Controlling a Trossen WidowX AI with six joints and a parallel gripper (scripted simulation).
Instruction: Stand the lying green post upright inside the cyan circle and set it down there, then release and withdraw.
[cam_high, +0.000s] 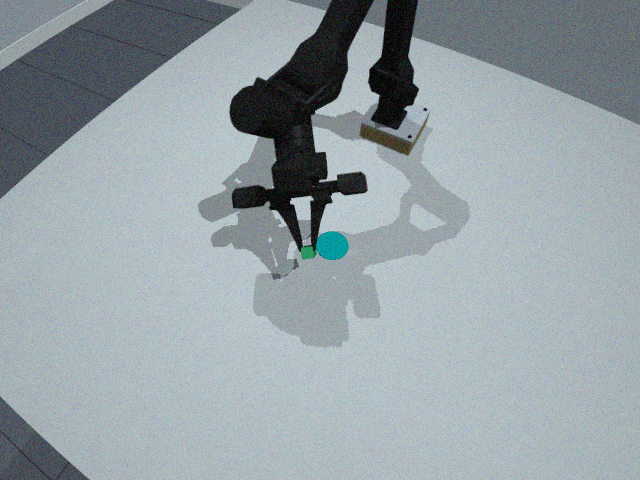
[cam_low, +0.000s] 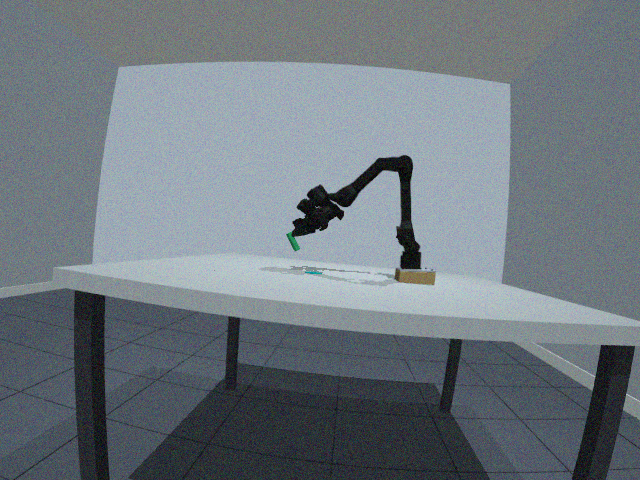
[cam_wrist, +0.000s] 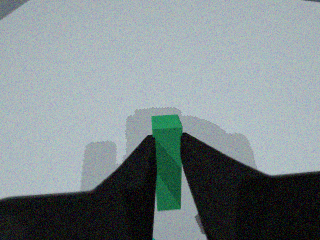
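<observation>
The cyan circle lies 90 mm behind my gripper tip and 120 mm below it. Also, from my gripper tip: green post (10 mm behind, 20 mm below).
</observation>
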